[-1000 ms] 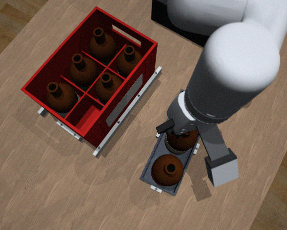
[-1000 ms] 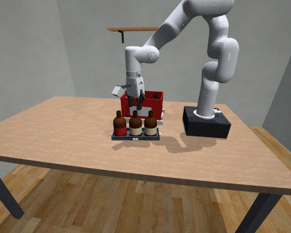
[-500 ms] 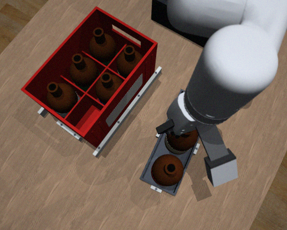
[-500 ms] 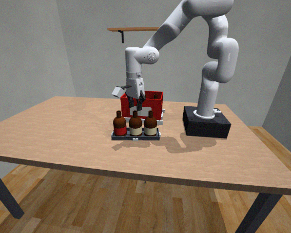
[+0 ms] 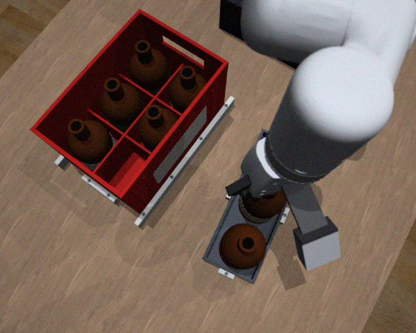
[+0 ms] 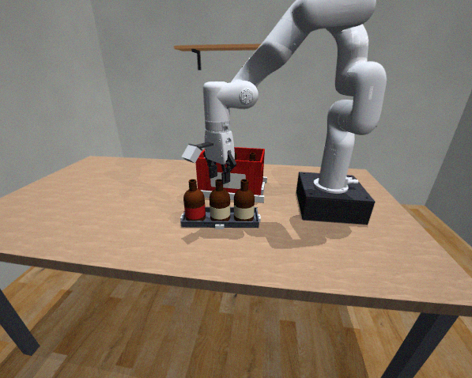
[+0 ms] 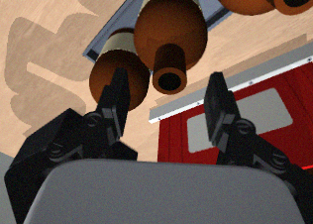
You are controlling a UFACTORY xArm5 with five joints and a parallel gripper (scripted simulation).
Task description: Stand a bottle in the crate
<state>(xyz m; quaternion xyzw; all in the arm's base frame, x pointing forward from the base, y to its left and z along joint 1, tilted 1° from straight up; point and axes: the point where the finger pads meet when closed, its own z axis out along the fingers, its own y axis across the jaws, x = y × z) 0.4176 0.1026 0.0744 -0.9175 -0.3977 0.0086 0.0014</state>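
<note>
Right now my hand is 17 cm above the grey tray. Also, from my hand: red crate (26 cm to the right, 10 cm below, 3 cm behind).
</note>
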